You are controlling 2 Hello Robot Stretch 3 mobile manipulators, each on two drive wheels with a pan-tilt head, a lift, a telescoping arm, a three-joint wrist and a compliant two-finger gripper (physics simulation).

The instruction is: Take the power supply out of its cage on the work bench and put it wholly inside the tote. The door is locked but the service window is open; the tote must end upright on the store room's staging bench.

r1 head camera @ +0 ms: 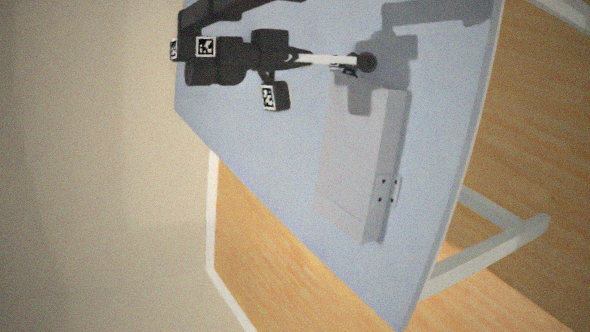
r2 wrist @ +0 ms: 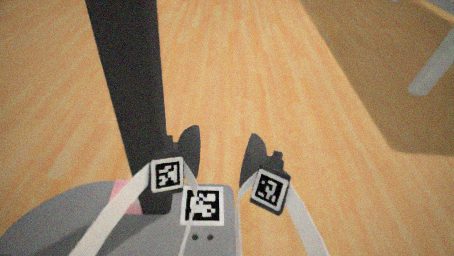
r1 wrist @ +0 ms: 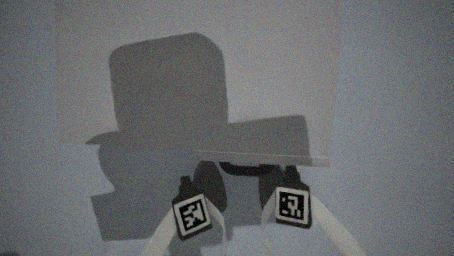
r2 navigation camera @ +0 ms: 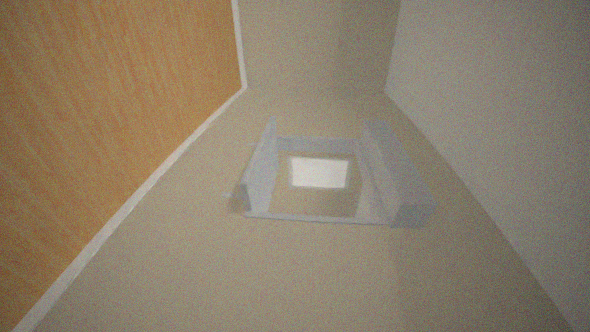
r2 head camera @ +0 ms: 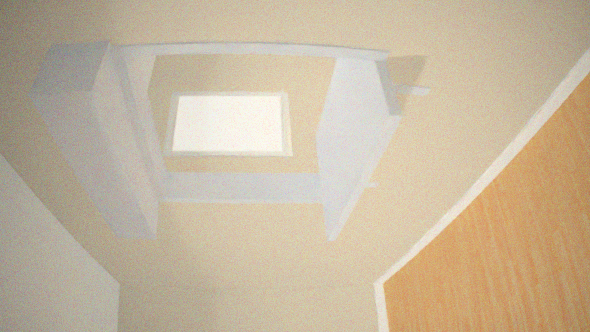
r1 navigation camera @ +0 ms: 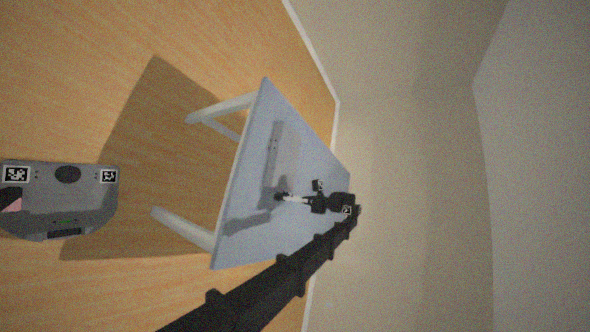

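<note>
The long grey cage (r1 head camera: 350, 145) (r1 navigation camera: 289, 150) (r1 wrist: 280, 65) lies on the blue-grey work bench (r1 head camera: 280, 165) (r1 navigation camera: 250, 220), with a drilled bracket on one side. At its near end a black handle (r1 wrist: 247, 170) sticks out; the rest of the power supply is hidden. My r1 gripper (r1 head camera: 359, 64) (r1 navigation camera: 281, 196) (r1 wrist: 242, 187) points down at this end and appears shut on the handle's two ends. Contact is partly hidden. My r2 gripper (r2 wrist: 221, 157) is open and empty above its robot's base. The service window (r2 head camera: 225, 124) (r2 navigation camera: 319, 172) is bright, inside a pale frame. No tote shows.
r1's dark arm (r1 navigation camera: 270, 285) reaches over the bench. A grey robot base (r1 navigation camera: 65, 200) stands beside the bench's legs. In the r2 wrist view a black mast (r2 wrist: 132, 90) rises at left and a pale leg (r2 wrist: 430, 72) stands at right. Pale side panels (r2 head camera: 355, 115) project around the window.
</note>
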